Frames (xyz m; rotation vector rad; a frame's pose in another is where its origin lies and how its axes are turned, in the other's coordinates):
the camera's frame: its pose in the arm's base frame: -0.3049 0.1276 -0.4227 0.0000 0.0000 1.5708
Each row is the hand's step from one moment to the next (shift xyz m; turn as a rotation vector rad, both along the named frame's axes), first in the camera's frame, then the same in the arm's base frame.
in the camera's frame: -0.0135 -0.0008 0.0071 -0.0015 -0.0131 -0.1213
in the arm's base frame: 0.0008 -0.0135 0.0071 0.0131 -0.0015 -0.1213
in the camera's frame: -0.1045 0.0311 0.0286 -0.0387 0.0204 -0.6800
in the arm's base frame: -0.0311 -0.1045 0.0286 -0.0204 -0.0387 -0.6800
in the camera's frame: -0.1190 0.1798 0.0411 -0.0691 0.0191 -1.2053
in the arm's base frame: -0.1798 -0.1190 0.0411 -0.0191 -0.0691 -1.2053
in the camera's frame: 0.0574 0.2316 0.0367 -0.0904 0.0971 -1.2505
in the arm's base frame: -0.2316 0.0574 0.0367 -0.0971 -0.0904 -1.2505
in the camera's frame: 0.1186 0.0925 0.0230 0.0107 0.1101 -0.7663
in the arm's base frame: -0.0925 0.1186 0.0230 -0.1101 0.0107 -0.7663
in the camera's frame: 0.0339 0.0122 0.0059 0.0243 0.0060 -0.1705
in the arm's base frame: -0.0122 0.0339 0.0059 -0.0060 0.0243 -0.1705
